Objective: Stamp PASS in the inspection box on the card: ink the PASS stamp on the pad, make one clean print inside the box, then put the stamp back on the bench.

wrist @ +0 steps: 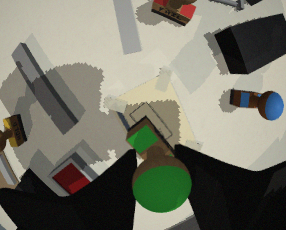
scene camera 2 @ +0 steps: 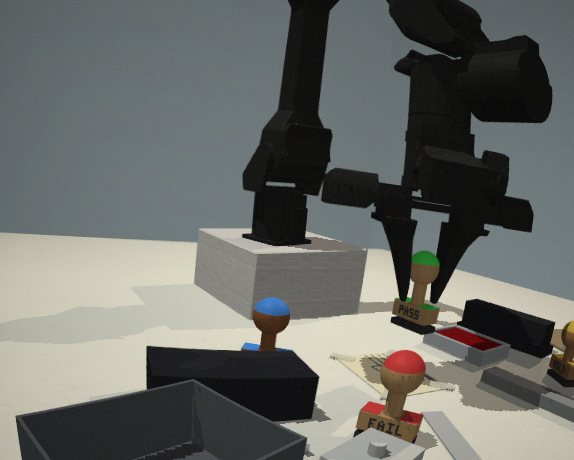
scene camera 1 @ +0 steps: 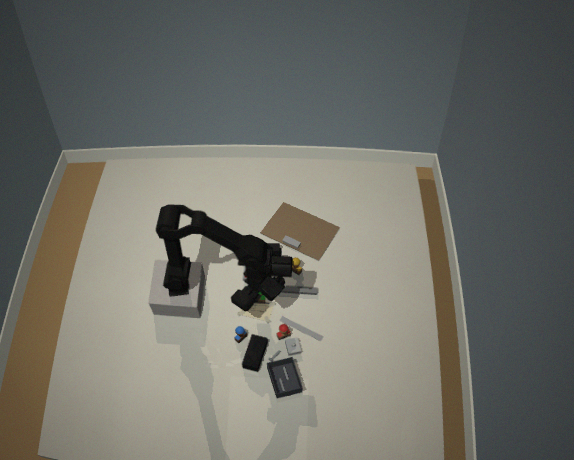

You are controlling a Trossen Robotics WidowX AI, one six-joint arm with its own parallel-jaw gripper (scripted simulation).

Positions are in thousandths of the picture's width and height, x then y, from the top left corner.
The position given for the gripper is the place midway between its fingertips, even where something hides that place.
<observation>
gripper: wrist 544, 667; scene camera 2 727, 655; scene camera 1 452, 647
</observation>
